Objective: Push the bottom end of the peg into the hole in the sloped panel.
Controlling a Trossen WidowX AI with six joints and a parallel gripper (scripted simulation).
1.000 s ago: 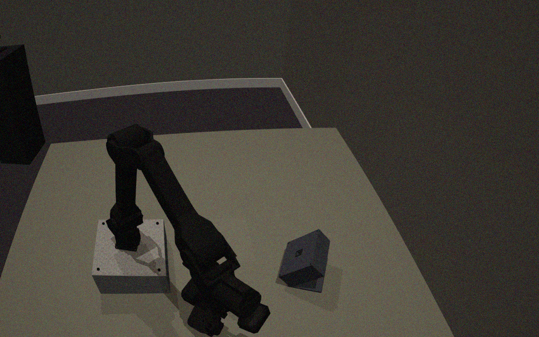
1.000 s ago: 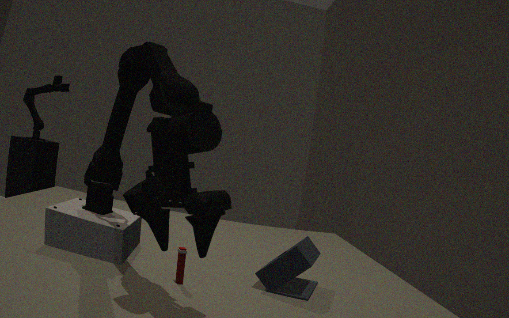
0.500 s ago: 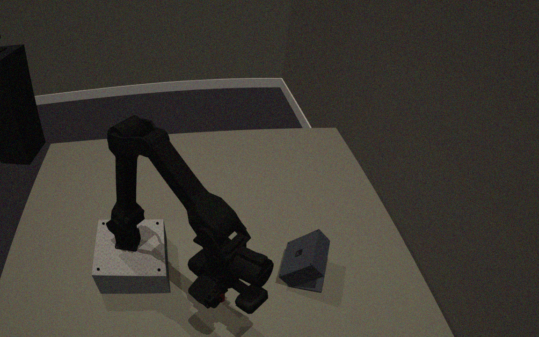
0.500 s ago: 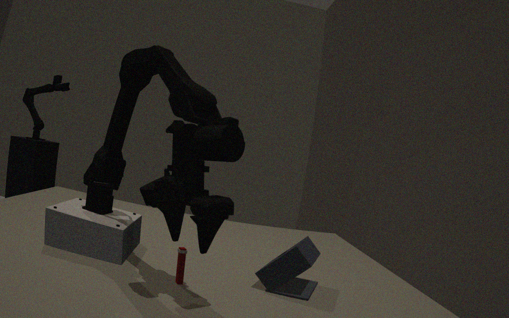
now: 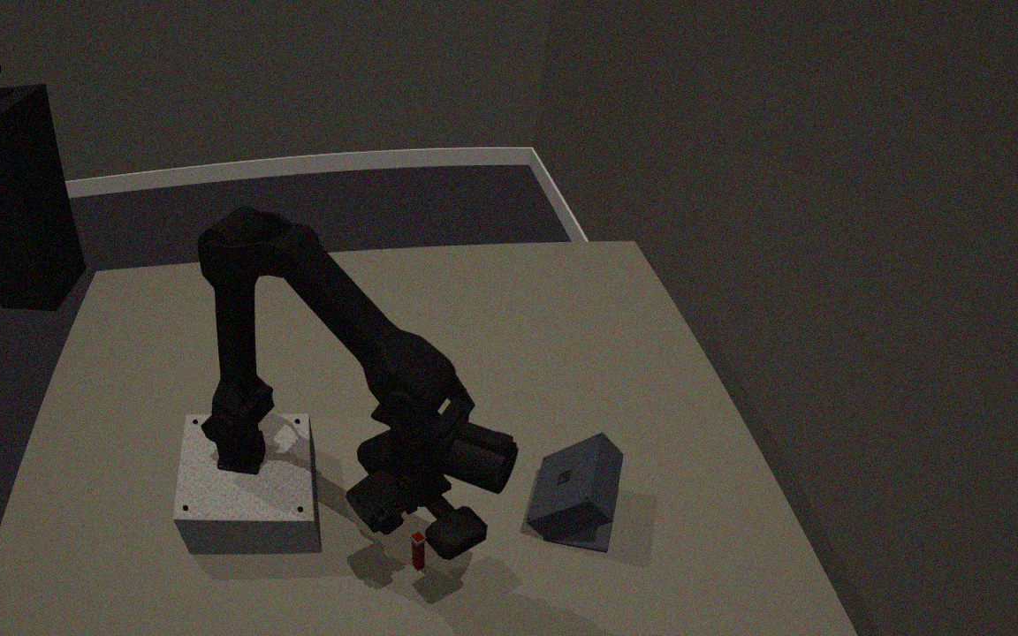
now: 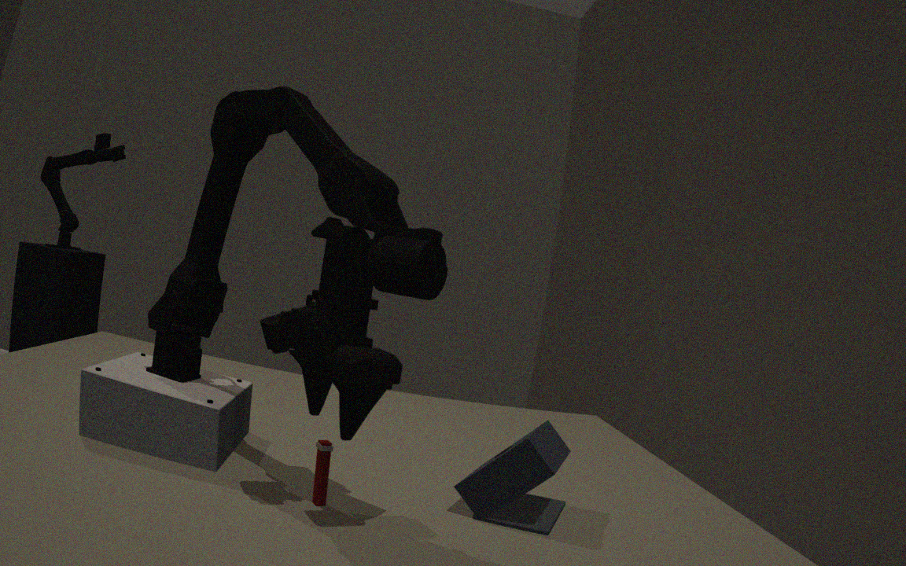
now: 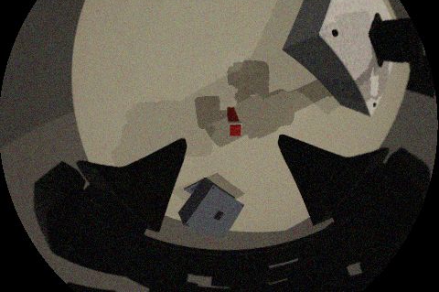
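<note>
Now: the red square peg 40 mm below my gripper tip. Also, from my gripper tip: blue-grey sloped panel: 220 mm ahead, 110 mm to the left, 40 mm below.
</note>
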